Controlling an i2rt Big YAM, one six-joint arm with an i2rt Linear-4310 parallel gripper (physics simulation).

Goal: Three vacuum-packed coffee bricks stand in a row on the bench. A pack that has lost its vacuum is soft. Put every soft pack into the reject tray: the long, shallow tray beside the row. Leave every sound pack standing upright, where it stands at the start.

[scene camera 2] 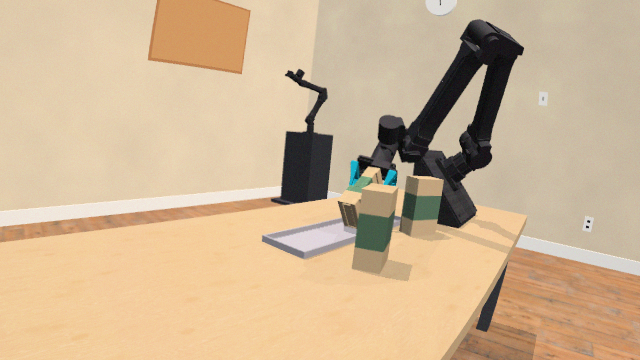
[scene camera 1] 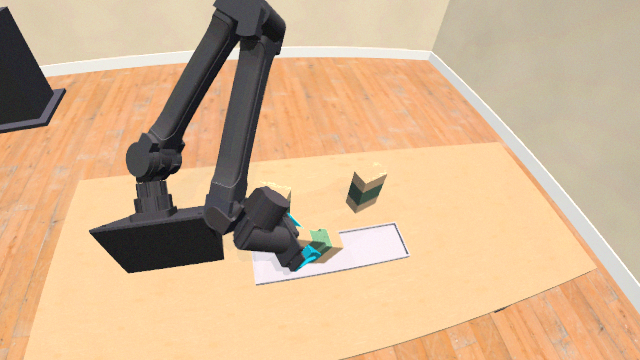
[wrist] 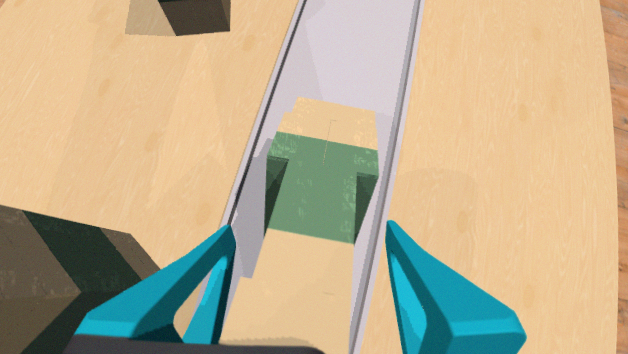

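Seen in the pictures: gripper, fingertip midpoint: (scene camera 1: 311, 243) (wrist: 308, 232); arm's base at its link origin: (scene camera 2: 447, 174) (scene camera 1: 155, 216).
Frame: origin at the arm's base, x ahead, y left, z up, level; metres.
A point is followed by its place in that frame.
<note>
A tan coffee pack with a green band (scene camera 1: 320, 238) @[x 0.366, y -0.125, z -0.022 m] (scene camera 2: 359, 185) @[x 0.372, y -0.120, z -0.026 m] (wrist: 320, 195) @[x 0.360, y -0.120, z -0.018 m] is at the shallow reject tray (scene camera 1: 375, 244) @[x 0.539, y -0.125, z -0.129 m] (scene camera 2: 310, 242) @[x 0.548, y -0.120, z -0.129 m] (wrist: 360, 50) @[x 0.523, y -0.134, z -0.129 m]. It looks tilted in scene camera 2, its lower end over or on the tray floor; contact is hard to tell. Its middle is pinched inward. My gripper (scene camera 1: 304, 238) @[x 0.349, y -0.118, z -0.053 m] (scene camera 2: 371, 181) (wrist: 308, 232) @[x 0.349, y -0.118, z -0.053 m] is open, with its cyan fingers apart on both sides of this pack's near end. A second pack (scene camera 1: 365, 194) @[x 0.536, y -0.010, z -0.046 m] (scene camera 2: 374, 232) @[x 0.592, y 0.037, z -0.060 m] (wrist: 200, 15) @[x 0.516, y 0.007, z -0.109 m] stands upright beside the tray. A third pack (scene camera 1: 282, 189) @[x 0.307, y 0.011, z 0.009 m] (scene camera 2: 421, 206) @[x 0.313, y 0.023, z -0.057 m] (wrist: 55, 250) @[x 0.316, y -0.009, z -0.035 m] stands upright near the arm's base, partly hidden by the wrist in scene camera 1.
The arm's black base (scene camera 1: 165, 240) @[x 0.024, y -0.069, z 0.001 m] (scene camera 2: 457, 200) @[x 0.055, y 0.059, z -0.068 m] stands on the bench (scene camera 1: 475, 215) @[x 0.922, y -0.119, z -0.132 m] (scene camera 2: 175, 285) @[x 0.865, y -0.119, z -0.132 m] (wrist: 500, 150) @[x 0.454, y -0.266, z -0.132 m], close to the third pack. The third pack is close beside the left finger in the wrist view. Another small arm on a black pedestal (scene camera 2: 306, 167) stands in the background.
</note>
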